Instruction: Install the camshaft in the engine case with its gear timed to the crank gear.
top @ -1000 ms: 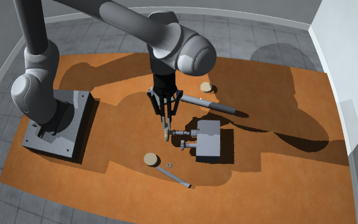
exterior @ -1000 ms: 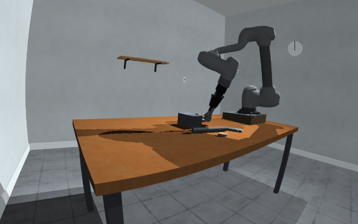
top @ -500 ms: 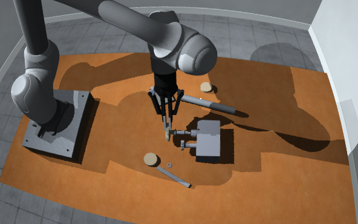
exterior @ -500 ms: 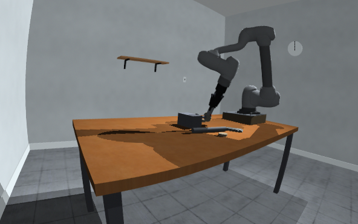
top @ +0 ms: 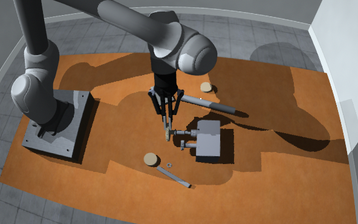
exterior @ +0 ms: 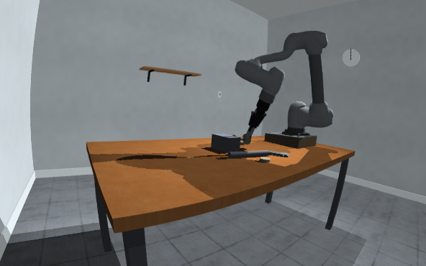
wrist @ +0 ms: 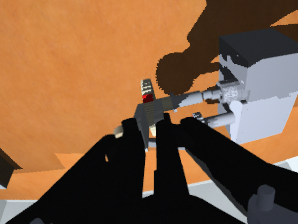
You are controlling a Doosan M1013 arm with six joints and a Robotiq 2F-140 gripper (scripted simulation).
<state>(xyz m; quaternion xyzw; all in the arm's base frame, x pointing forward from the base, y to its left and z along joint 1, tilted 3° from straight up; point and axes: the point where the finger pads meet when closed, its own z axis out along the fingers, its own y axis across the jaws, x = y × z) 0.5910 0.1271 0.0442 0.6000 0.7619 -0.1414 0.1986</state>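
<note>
Now: the small crank gear 7 cm ahead of my hand, 6 cm to the right of it and 5 cm below it. Round my hand: grey rod 18 cm to the left, 12 cm ahead, 10 cm below; then finned plate 18 cm to the left, 10 cm below, 9 cm behind; then flat grey bar 18 cm to the right, 11 cm below, 7 cm ahead.
</note>
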